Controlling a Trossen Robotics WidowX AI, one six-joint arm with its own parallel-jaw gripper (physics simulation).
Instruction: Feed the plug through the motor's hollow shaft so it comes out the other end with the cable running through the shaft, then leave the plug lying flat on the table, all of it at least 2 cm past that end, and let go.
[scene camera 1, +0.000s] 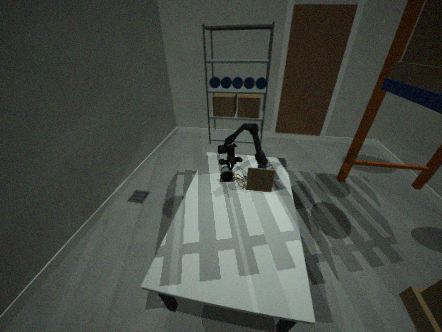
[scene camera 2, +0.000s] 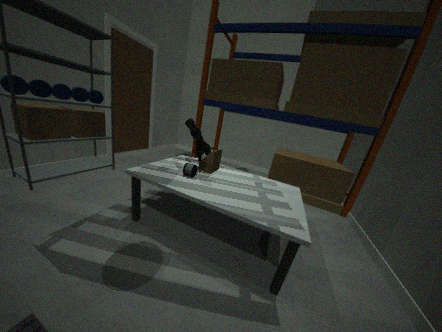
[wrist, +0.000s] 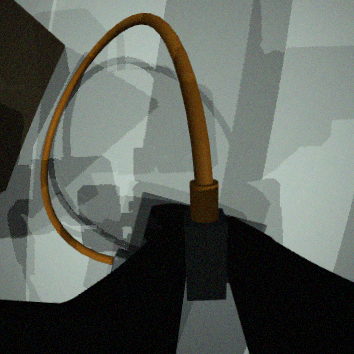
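Seen in the pictures: gripper, fingertip midpoint: (scene camera 1: 230, 170) (scene camera 2: 200, 160) (wrist: 203, 228); arm's base, link origin: (scene camera 1: 261, 170) (scene camera 2: 209, 155).
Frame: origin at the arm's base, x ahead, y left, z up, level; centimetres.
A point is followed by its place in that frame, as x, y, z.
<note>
The motor (scene camera 1: 226, 176) {29.5, 2.2, -10.0} (scene camera 2: 190, 170) {34.0, 3.1, -7.7} is a short cylinder with a dark end face and a paler side, lying on its side on the white table (scene camera 1: 240, 280) {1.8, 80.5, -14.1} (scene camera 2: 287, 200) {7.7, 81.7, -14.1}. My gripper (scene camera 1: 231, 163) {25.2, 5.7, 0.2} (wrist: 203, 228) {25.2, 5.7, 0.2} is shut on the dark rectangular plug (wrist: 205, 275) {25.8, 4.6, 1.3}, which sits between the fingers. In scene camera 1 it is just behind and above the motor. The orange cable (wrist: 192, 100) {22.3, 9.3, 0.8} leaves the plug's brown collar, arches up and curls left to a small dark piece partly hidden by the left finger. The shaft's opening and the plug's tip cannot be made out.
A brown upright box (scene camera 1: 260, 180) {0.0, 9.2, -2.8} (scene camera 2: 212, 161) {10.2, 9.6, -1.8} (wrist: 22, 75) {10.8, 6.3, -9.8} stands beside the cable loop, near the arm's base. A grey shelf rack (scene camera 1: 205, 75) stands behind the table. An orange and blue rack (scene camera 2: 300, 117) holds large cartons.
</note>
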